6 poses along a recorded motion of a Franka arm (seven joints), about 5.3 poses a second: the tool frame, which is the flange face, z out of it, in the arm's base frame.
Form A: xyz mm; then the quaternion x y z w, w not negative.
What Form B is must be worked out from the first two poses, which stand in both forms.
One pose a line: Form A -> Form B
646.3, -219.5, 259.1, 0.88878, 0.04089, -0.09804, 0.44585 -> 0.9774, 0.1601, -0.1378, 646.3; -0.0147, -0.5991, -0.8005, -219.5; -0.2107, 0.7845, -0.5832, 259.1; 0, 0, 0, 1
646.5, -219.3, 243.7, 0.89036, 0.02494, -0.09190, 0.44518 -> 0.9819, 0.1262, -0.1414, 646.5; -0.0374, -0.6024, -0.7973, -219.3; -0.1859, 0.7882, -0.5867, 243.7; 0, 0, 0, 1
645.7, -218.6, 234.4, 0.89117, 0.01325, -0.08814, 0.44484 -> 0.9841, 0.1020, -0.1453, 645.7; -0.0548, -0.6039, -0.7952, -218.6; -0.1689, 0.7905, -0.5887, 234.4; 0, 0, 0, 1
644.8, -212.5, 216.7, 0.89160, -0.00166, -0.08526, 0.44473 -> 0.9855, 0.0729, -0.1535, 644.8; -0.0788, -0.6044, -0.7928, -212.5; -0.1506, 0.7933, -0.5899, 216.7; 0, 0, 0, 1
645.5, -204.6, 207.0, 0.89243, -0.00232, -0.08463, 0.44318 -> 0.9857, 0.0709, -0.1531, 645.5; -0.0792, -0.6072, -0.7906, -204.6; -0.1490, 0.7914, -0.5929, 207.0; 0, 0, 0, 1
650.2, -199.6, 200.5, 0.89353, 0.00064, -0.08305, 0.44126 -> 0.9862, 0.0744, -0.1478, 650.2; -0.0721, -0.6106, -0.7887, -199.6; -0.1490, 0.7884, -0.5968, 200.5; 0, 0, 0, 1
